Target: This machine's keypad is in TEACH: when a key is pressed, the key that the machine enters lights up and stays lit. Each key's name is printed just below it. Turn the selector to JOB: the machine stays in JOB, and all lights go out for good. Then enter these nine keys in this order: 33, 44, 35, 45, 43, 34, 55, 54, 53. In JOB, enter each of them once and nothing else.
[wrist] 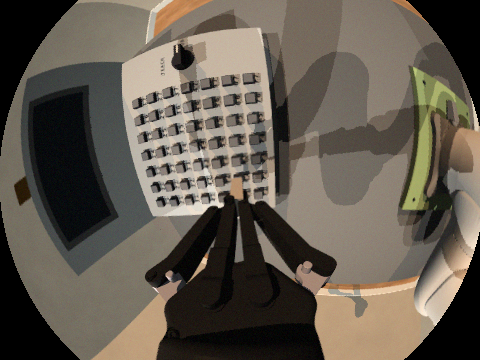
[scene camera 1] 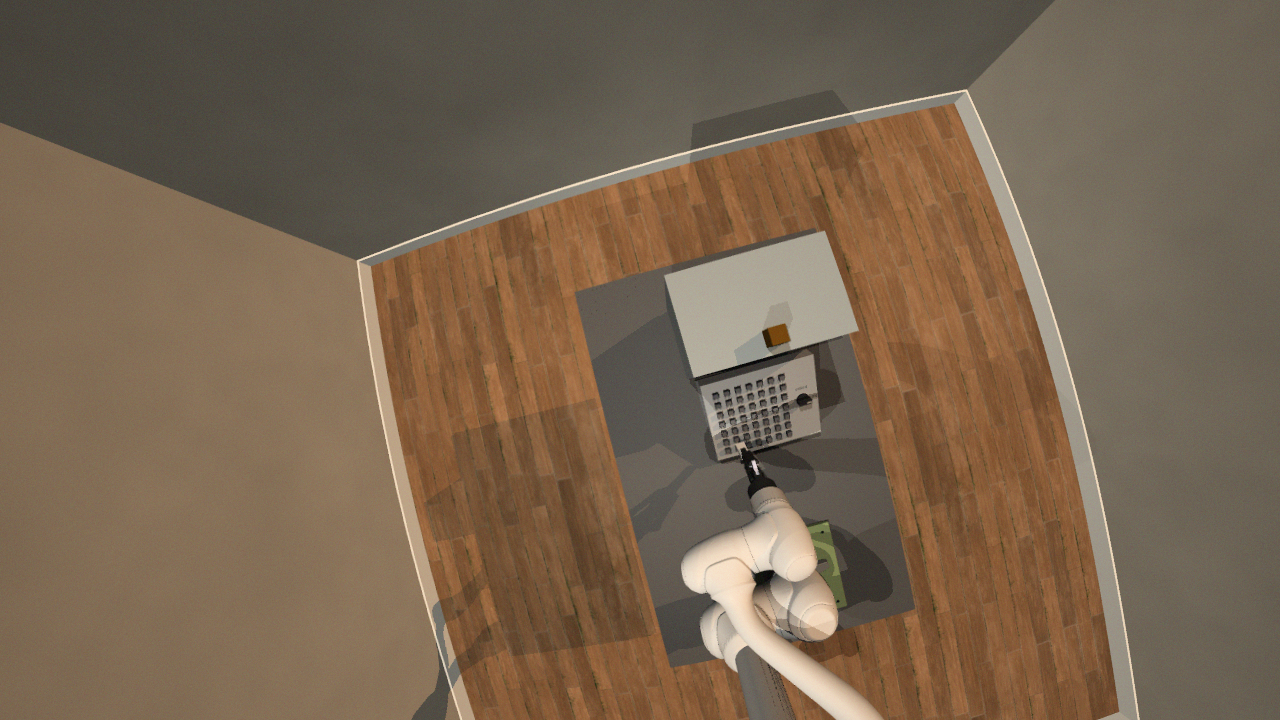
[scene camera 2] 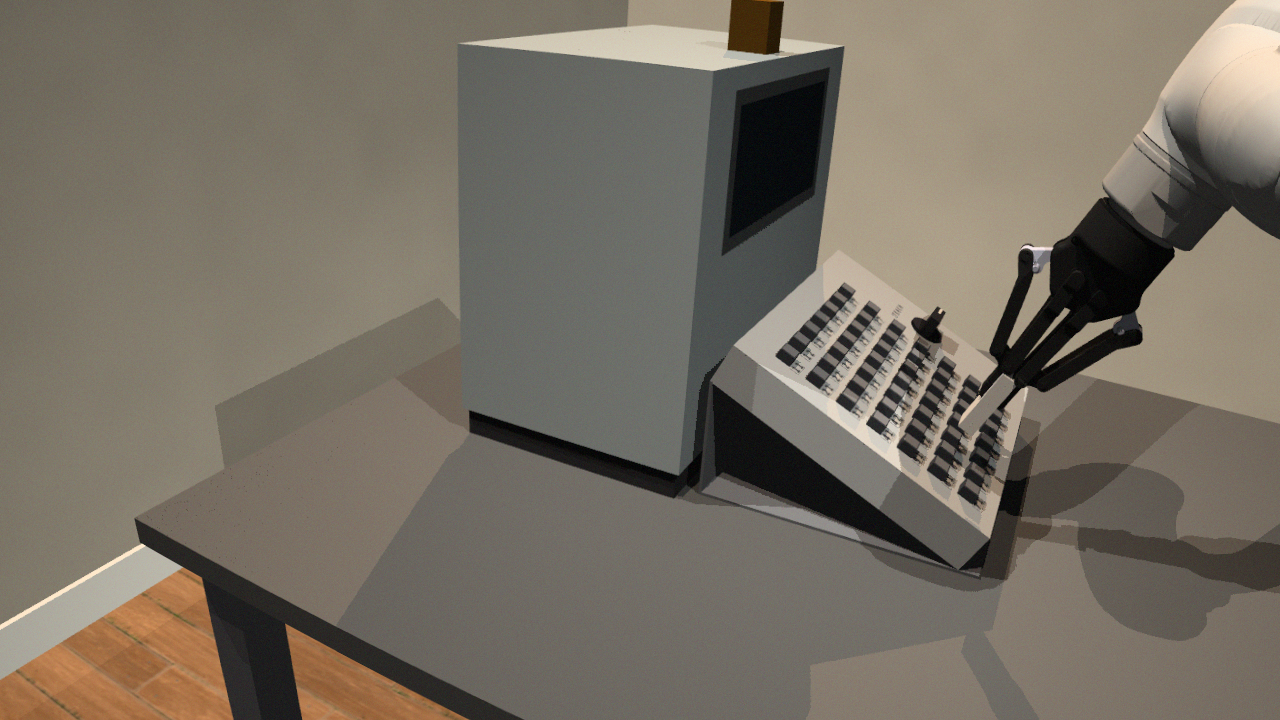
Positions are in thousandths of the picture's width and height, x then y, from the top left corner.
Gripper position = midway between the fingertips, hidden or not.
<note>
In view: the gripper (scene camera 2: 756,591), a sloped grey keypad (scene camera 1: 624,512) and a tall grey machine box (scene camera 2: 494,280).
The gripper shows as well in the wrist view (wrist: 495,518) and in scene camera 1 (scene camera 1: 578,617). The sloped grey keypad is seen too in the wrist view (wrist: 484,146). The tall grey machine box shows as well in the wrist view (wrist: 161,446) and in scene camera 1 (scene camera 1: 569,434).
</note>
